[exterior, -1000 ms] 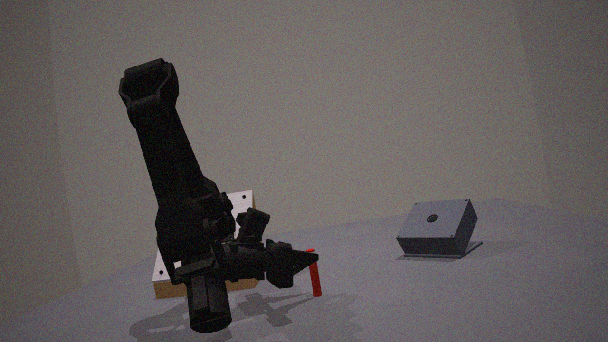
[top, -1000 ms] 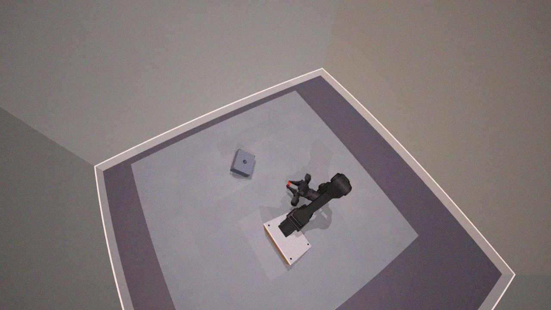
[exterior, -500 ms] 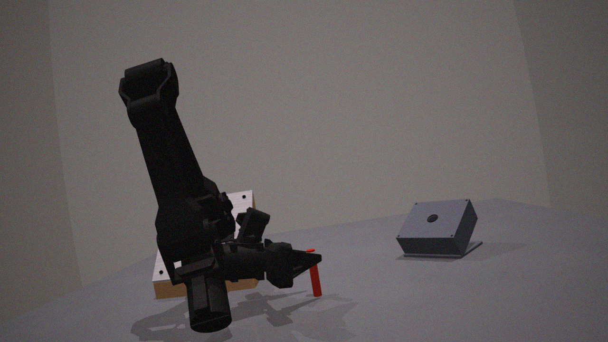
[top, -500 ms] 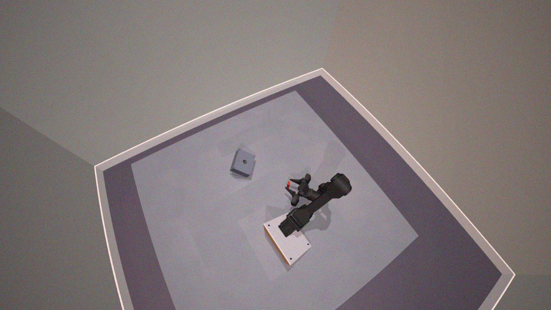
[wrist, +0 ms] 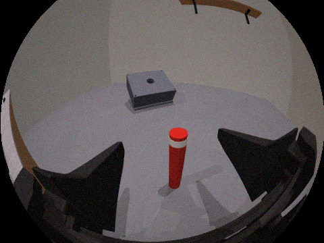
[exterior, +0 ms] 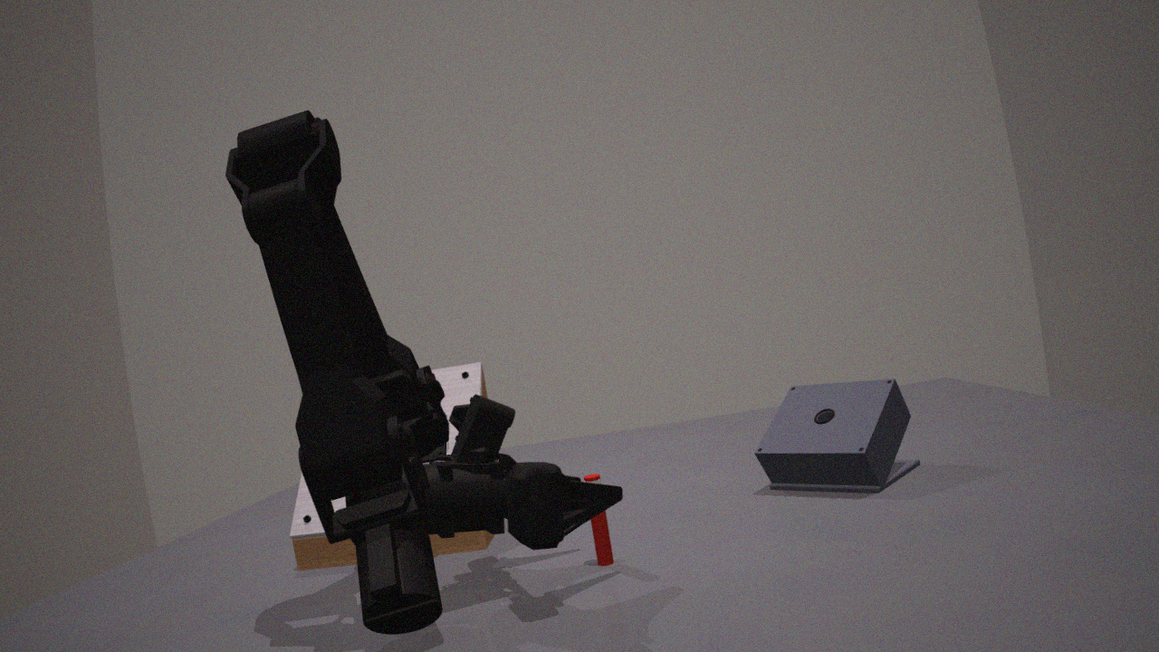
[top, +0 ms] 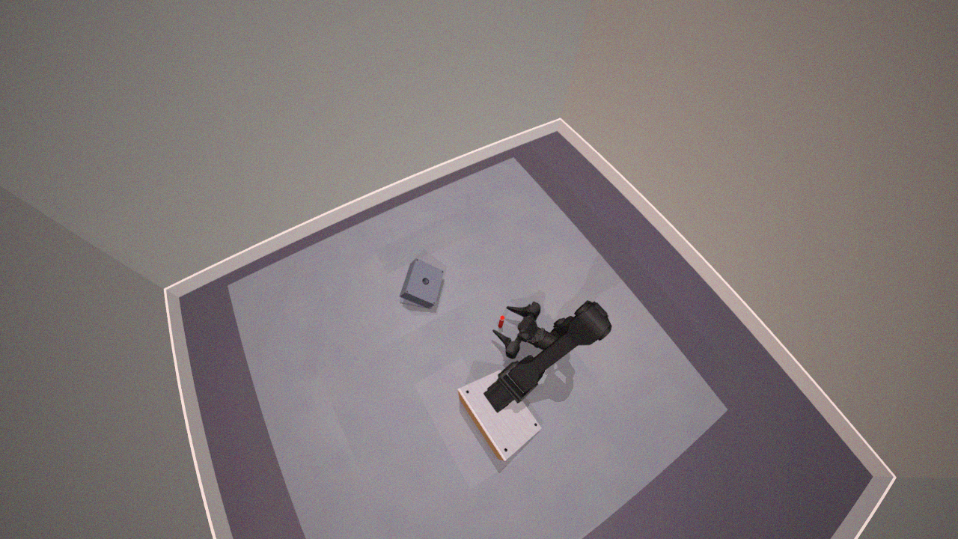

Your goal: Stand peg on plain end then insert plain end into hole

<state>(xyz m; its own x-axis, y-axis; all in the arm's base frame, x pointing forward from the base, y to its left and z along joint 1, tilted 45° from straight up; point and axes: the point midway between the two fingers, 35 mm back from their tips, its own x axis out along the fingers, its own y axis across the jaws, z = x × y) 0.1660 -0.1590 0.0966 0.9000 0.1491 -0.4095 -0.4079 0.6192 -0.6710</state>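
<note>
My gripper tip is now 10 mm past the red peg and 10 mm above it. Round my gripper tip: grey sloped panel: 260 mm ahead, 140 mm to the left, 20 mm below.
</note>
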